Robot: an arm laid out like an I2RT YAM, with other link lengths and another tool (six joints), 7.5 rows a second.
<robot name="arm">
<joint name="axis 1" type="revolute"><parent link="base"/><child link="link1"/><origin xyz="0 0 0.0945" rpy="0 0 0"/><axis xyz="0 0 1"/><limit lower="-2.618" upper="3.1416"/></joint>
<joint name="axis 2" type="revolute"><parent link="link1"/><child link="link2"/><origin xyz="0.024 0.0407 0.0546" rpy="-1.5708 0 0"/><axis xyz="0 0 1"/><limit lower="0" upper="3.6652"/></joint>
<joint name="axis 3" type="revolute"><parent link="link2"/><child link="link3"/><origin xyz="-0.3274 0 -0.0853" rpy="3.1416 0 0"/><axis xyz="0 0 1"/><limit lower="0" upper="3.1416"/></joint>
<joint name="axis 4" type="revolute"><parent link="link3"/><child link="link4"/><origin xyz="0.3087 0.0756 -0.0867" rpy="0 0 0"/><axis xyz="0 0 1"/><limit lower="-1.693" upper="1.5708"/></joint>
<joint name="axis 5" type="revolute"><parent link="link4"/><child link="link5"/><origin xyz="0.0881 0.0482 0.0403" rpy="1.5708 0 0"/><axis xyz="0 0 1"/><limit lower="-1.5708" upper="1.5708"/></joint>
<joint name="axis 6" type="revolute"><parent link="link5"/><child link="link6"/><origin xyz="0.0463 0 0.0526" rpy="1.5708 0 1.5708"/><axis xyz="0 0 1"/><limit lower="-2.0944" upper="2.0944"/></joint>
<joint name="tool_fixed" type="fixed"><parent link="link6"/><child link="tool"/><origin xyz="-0.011 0.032 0.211" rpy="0 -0.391 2.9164"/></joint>
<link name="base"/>
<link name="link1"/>
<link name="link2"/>
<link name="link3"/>
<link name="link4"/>
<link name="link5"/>
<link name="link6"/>
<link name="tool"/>
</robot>
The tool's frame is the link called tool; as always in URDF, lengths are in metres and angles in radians.
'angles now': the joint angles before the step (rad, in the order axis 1, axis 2, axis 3, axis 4, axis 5, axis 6). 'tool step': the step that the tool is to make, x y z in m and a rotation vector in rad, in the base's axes. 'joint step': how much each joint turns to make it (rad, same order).
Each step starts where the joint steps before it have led.
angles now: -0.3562, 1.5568, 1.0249, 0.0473, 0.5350, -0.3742
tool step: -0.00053, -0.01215, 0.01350, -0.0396, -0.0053, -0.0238
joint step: -0.0069, 0.0071, 0.0160, 0.0246, 0.0310, -0.0279
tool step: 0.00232, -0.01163, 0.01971, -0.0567, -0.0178, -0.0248
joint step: -0.0002, 0.0083, 0.0140, 0.0528, 0.0416, -0.0390
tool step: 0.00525, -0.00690, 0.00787, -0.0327, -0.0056, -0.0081
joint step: -0.0001, 0.0189, 0.0118, 0.0407, 0.0179, -0.0290
